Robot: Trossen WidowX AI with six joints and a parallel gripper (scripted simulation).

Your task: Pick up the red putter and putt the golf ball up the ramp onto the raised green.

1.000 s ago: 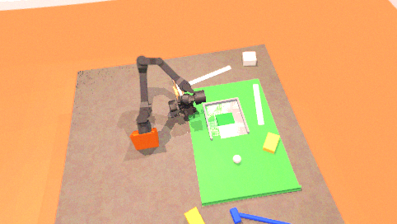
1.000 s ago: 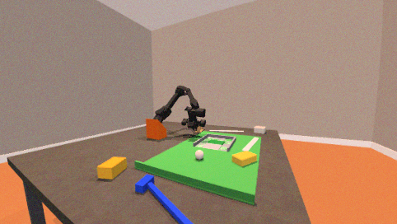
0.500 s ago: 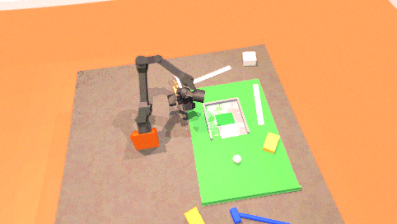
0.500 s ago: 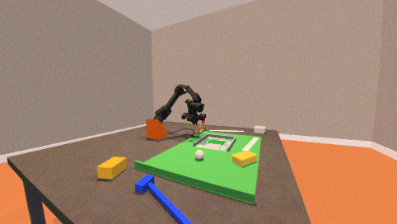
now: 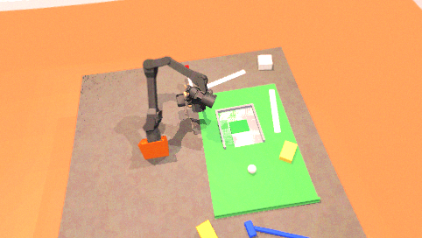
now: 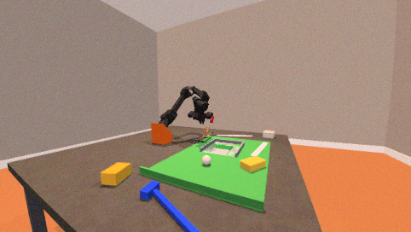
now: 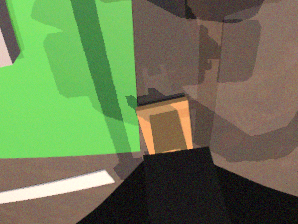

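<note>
Now: gripper tip 11 cm to the right of the red putter and 2 cm below it. The rest, counted from my gripper tip: white golf ball (42 cm to the right, 17 cm ahead, 10 cm below); yellow block (65 cm to the right, 13 cm behind, 10 cm below); white cube (51 cm ahead, 24 cm to the left, 10 cm below).
</note>
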